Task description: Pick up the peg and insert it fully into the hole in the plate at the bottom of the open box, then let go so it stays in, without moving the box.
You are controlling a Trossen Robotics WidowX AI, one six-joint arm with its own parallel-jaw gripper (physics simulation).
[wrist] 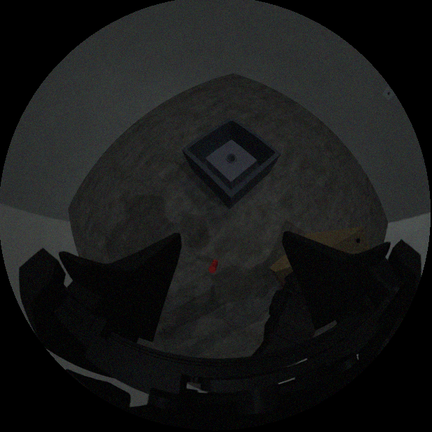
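The red peg (213,266) is small and lies on the table, seen in the gap between the two fingers, a little left of the middle of that gap. My gripper (233,238) is wide open with nothing between its fingers, and it hangs above the table. The dark blue-grey open box (209,175) stands farther out, beyond the fingertips. The pale plate (220,154) lies at its bottom, with a dark round hole (231,158) near its middle. The view is dim, and the gap in height between fingers and peg is hard to tell.
A yellow-brown block (325,241) with a small dark spot stands at the right, partly hidden behind the right finger. A dark part of the arm shows beside that finger. The mottled grey table (150,175) has its far corner beyond the box.
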